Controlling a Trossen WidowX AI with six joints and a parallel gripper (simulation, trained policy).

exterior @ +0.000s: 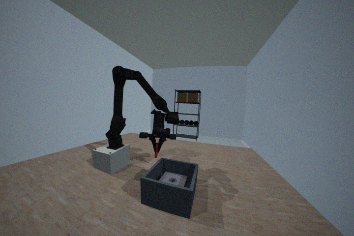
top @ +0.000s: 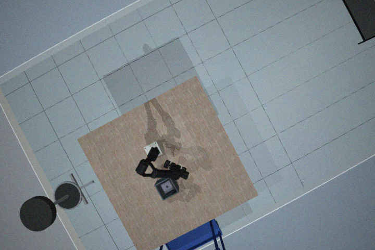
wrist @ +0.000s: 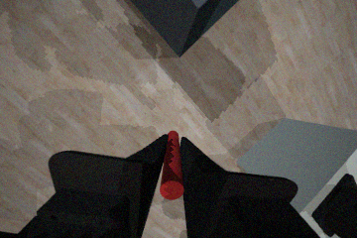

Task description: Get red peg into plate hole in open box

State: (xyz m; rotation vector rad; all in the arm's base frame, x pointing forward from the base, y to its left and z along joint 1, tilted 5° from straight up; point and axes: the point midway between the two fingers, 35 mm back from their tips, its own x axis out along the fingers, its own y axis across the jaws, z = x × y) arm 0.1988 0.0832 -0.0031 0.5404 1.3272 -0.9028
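Now: the dark grey box 140 mm ahead of my gripper tip, 160 mm to the right of it and 50 mm below it. The rest, counted from my gripper tip: red peg: 10 mm behind, 10 mm to the left, 10 mm above.
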